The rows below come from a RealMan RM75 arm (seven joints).
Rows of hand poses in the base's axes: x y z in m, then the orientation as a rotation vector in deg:
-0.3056 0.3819 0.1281 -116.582 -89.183 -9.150
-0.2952 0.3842 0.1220 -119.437 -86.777 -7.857
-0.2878 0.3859 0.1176 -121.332 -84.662 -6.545
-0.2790 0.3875 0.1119 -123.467 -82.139 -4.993
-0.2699 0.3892 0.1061 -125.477 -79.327 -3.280
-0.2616 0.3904 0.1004 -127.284 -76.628 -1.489
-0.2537 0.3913 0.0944 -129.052 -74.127 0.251
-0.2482 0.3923 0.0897 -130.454 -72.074 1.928
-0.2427 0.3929 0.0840 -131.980 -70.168 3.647
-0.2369 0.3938 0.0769 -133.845 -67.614 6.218
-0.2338 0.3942 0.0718 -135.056 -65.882 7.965
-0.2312 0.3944 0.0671 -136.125 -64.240 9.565
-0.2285 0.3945 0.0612 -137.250 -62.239 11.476
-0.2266 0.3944 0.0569 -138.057 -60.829 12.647
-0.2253 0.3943 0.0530 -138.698 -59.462 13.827
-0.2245 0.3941 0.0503 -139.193 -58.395 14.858
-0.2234 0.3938 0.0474 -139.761 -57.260 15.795
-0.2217 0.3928 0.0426 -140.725 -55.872 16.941
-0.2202 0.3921 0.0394 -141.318 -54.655 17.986
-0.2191 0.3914 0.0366 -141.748 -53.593 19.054
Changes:
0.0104 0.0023 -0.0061 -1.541 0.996 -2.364
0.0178 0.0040 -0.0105 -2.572 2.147 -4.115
0.0266 0.0056 -0.0162 -3.757 3.513 -6.148
0.0357 0.0073 -0.0220 -4.866 5.112 -8.253
0.0440 0.0085 -0.0277 -5.963 6.733 -10.193
0.0519 0.0094 -0.0337 -7.135 8.202 -12.017
0.0574 0.0104 -0.0384 -8.209 9.536 -13.443
0.0629 0.0110 -0.0441 -9.478 10.742 -14.829
0.0687 0.0119 -0.0512 -11.222 12.530 -16.552
0.0718 0.0123 -0.0563 -12.404 13.733 -17.697
0.0744 0.0125 -0.0610 -13.468 14.855 -18.762
0.0771 0.0126 -0.0669 -14.647 16.252 -19.995
0.0790 0.0125 -0.0712 -15.425 17.120 -20.907
0.0803 0.0124 -0.0751 -16.112 18.039 -21.725
0.0811 0.0122 -0.0778 -16.709 18.806 -22.339
0.0822 0.0119 -0.0807 -17.308 19.512 -23.043
0.0839 0.0109 -0.0855 -18.255 20.229 -24.008
0.0854 0.0102 -0.0887 -18.930 20.991 -24.748
0.0865 0.0095 -0.0915 -19.543 21.770 -25.327

